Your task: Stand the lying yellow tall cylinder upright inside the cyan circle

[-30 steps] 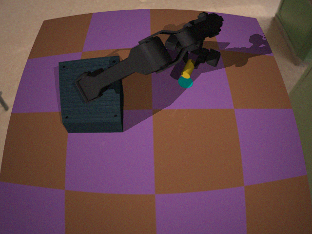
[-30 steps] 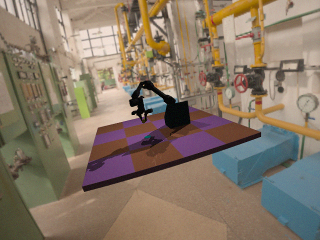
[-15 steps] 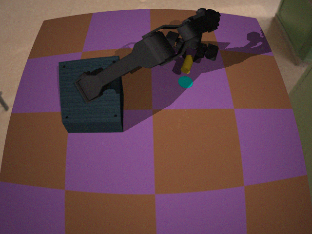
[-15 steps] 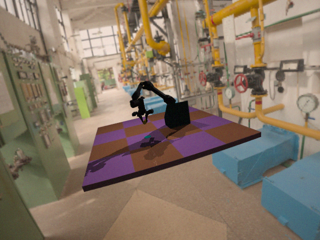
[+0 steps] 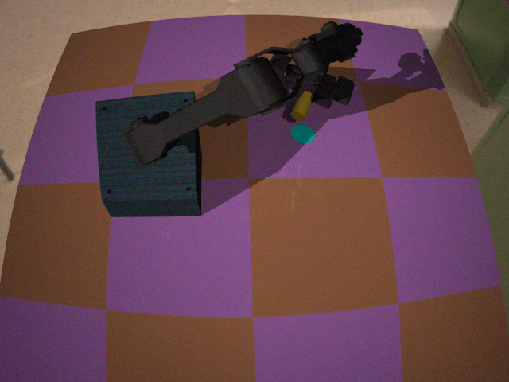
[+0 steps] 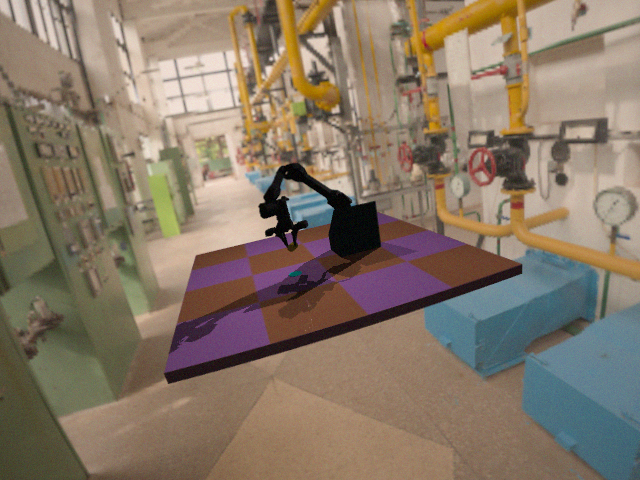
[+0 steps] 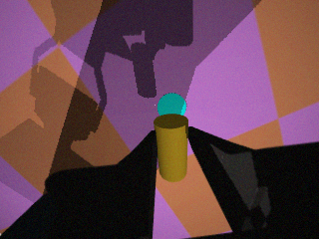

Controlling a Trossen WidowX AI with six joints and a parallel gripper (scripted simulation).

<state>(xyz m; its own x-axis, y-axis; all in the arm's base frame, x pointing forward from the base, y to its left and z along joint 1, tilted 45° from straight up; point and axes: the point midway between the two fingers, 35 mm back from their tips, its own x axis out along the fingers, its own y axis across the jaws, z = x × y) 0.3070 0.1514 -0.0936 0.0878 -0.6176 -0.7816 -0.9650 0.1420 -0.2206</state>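
The cyan circle is 1 cm ahead of my gripper tip, 1 cm to the right of it and 13 cm below it. From my gripper tip the other things lie so: yellow tall cylinder (1 cm behind, 2 cm to the right).
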